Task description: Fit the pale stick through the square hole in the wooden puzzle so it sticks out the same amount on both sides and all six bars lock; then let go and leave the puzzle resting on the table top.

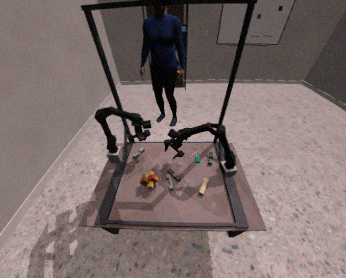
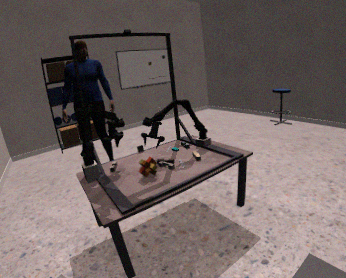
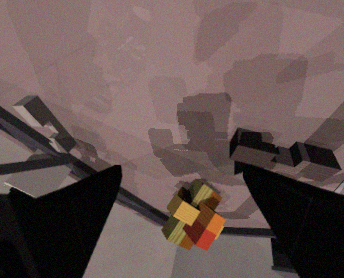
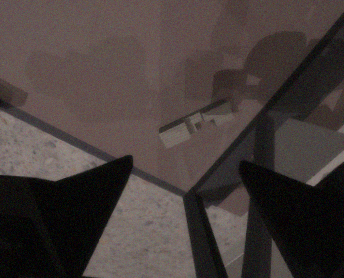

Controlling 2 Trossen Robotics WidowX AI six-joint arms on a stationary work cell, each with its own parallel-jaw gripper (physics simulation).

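Frame: origin at the left arm's base, x ahead, y left, z up, level; metres.
Seen in the pictures: left gripper, fingertip midpoint: (image 1: 168, 155) (image 2: 150, 147) (image 3: 183, 170); right gripper, fingertip midpoint: (image 1: 139, 142) (image 2: 113, 148) (image 4: 185, 162); left arm's base, link origin: (image 1: 229, 165) (image 2: 203, 138); right arm's base, link origin: (image 1: 113, 150) (image 2: 89, 164) (image 3: 24, 194) (image 4: 339, 182).
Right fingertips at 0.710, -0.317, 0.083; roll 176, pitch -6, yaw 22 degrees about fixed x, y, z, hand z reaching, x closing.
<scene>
Offsets run from my right fingertips to a thing's top centre, as dx, dy, dz. Level surfaces: height alone.
The wooden puzzle (image 1: 149, 180) (image 2: 147, 167) (image 3: 196, 215), a cluster of yellow, orange, red and brown bars, rests on the table top {dz -0.151} (image 1: 150, 210). Its square hole cannot be made out surely. A pale stick {-0.467, +0.430, -0.119} (image 1: 203, 186) (image 2: 196, 156) lies on the table at the right, apart from the puzzle. My left gripper (image 1: 173, 149) (image 2: 152, 142) (image 3: 183, 170) is open and empty above the back middle of the table. My right gripper (image 1: 140, 135) (image 2: 114, 137) (image 4: 185, 162) is open and empty, raised above the back left. Neither touches the puzzle or stick.
A dark notched bar {-0.260, +0.294, -0.119} (image 1: 175, 173) (image 3: 255, 149) and a grey bar {-0.216, +0.349, -0.119} (image 1: 170, 181) lie between puzzle and stick. A pale notched bar {+0.037, +0.010, -0.119} (image 1: 139, 153) (image 2: 113, 167) (image 4: 175, 136) lies back left. A teal piece {-0.496, +0.168, -0.136} (image 1: 198, 159) (image 2: 175, 149) and a dark piece {-0.611, +0.182, -0.119} (image 1: 210, 158) lie back right.
</scene>
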